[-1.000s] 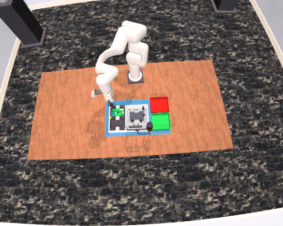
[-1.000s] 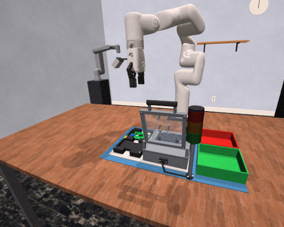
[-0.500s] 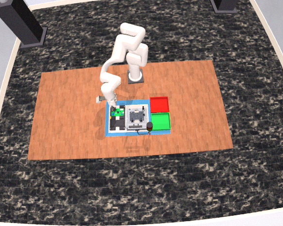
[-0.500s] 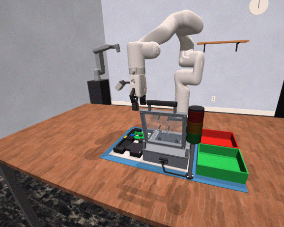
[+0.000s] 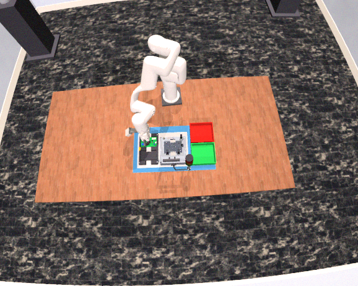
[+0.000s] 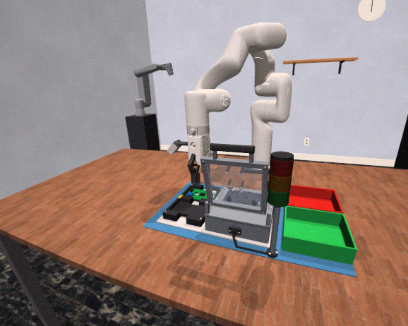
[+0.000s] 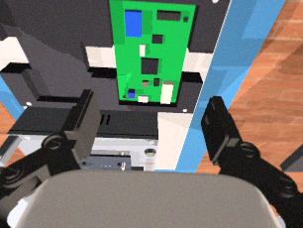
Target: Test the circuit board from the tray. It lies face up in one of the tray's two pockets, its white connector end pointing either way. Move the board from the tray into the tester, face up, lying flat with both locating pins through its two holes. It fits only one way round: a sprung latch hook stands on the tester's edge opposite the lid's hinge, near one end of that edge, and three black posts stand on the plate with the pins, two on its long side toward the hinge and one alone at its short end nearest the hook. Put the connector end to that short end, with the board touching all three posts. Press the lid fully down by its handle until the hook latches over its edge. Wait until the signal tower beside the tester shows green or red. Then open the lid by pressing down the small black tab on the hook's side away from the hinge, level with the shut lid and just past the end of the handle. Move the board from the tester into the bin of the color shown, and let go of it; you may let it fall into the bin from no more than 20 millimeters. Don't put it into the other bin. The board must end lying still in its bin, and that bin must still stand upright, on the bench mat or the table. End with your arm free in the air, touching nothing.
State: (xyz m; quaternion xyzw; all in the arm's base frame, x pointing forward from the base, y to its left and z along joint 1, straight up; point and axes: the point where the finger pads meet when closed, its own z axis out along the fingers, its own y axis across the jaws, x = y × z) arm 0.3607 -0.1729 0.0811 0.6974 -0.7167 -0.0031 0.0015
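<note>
Now: hand 80 mm above the green circuit board. The rest, counted from my hand: small black tab 10 mm ahead, 230 mm to the left, 10 mm below; then clear lid 190 mm ahead, 160 mm to the left, 90 mm above; then tester plate 70 mm ahead, 170 mm to the left, 20 mm below.
</note>
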